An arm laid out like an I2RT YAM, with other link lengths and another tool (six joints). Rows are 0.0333 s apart.
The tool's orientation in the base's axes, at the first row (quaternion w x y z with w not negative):
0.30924 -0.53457 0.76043 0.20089
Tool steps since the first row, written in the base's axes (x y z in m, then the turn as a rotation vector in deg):
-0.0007 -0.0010 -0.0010 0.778 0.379 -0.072
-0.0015 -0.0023 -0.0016 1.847 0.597 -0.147
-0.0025 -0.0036 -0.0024 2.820 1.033 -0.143
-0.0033 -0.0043 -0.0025 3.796 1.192 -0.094
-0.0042 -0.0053 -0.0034 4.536 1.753 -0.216
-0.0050 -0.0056 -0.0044 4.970 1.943 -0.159
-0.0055 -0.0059 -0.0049 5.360 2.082 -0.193
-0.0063 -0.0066 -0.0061 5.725 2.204 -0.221
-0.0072 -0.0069 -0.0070 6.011 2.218 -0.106
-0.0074 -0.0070 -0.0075 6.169 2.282 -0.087
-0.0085 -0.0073 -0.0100 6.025 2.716 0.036
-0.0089 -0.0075 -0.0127 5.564 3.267 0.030
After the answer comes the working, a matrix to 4 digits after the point.
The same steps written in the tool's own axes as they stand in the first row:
0.0015 0.0003 -0.0001 -0.396 -0.596 0.492
0.0030 0.0006 -0.0007 -0.749 -1.520 0.959
0.0047 0.0012 -0.0012 -1.282 -2.280 1.482
0.0055 0.0017 -0.0018 -1.657 -3.141 1.797
0.0070 0.0022 -0.0020 -2.135 -3.636 2.431
0.0081 0.0028 -0.0016 -2.408 -3.978 2.622
0.0087 0.0032 -0.0016 -2.573 -4.295 2.835
0.0102 0.0038 -0.0014 -2.725 -4.594 3.026
0.0113 0.0045 -0.0011 -2.881 -4.860 3.024
0.0117 0.0047 -0.0009 -2.976 -4.986 3.091
0.0139 0.0057 0.0005 -3.325 -4.703 3.241
0.0160 0.0061 0.0022 -3.591 -4.079 3.478

The tool's axes in the first row as the columns of a matrix, in the base's axes (rounded; the answer above uses it unrounded):
-0.2372 -0.9372 0.2555
-0.6888 0.3478 0.6361
-0.6851 -0.0251 -0.7280

